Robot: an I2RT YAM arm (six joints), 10 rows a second.
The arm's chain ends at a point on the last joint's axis. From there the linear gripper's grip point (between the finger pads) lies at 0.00 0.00 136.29 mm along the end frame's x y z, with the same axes.
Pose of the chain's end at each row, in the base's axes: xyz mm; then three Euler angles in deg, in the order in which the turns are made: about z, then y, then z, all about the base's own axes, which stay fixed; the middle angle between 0 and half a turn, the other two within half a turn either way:
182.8, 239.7, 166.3, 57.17, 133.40, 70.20
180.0, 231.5, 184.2, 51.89, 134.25, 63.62
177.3, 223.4, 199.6, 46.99, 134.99, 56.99
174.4, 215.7, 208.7, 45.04, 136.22, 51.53
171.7, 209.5, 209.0, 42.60, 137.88, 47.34
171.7, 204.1, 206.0, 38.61, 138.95, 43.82
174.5, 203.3, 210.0, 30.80, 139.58, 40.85
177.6, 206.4, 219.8, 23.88, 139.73, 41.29
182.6, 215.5, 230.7, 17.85, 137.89, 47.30
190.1, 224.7, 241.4, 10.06, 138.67, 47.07
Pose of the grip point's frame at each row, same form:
216.3, 332.9, 72.7, 57.17, 133.40, 70.20
223.4, 319.0, 89.1, 51.89, 134.25, 63.62
229.8, 304.2, 103.2, 46.99, 134.99, 56.99
233.1, 289.5, 110.3, 45.04, 136.22, 51.53
233.6, 276.7, 107.9, 42.60, 137.88, 47.34
236.3, 266.1, 103.2, 38.61, 138.95, 43.82
241.3, 261.1, 106.2, 30.80, 139.58, 40.85
243.8, 264.5, 115.8, 23.88, 139.73, 41.29
244.6, 282.7, 129.6, 17.85, 137.89, 47.30
251.4, 290.6, 139.1, 10.06, 138.67, 47.07

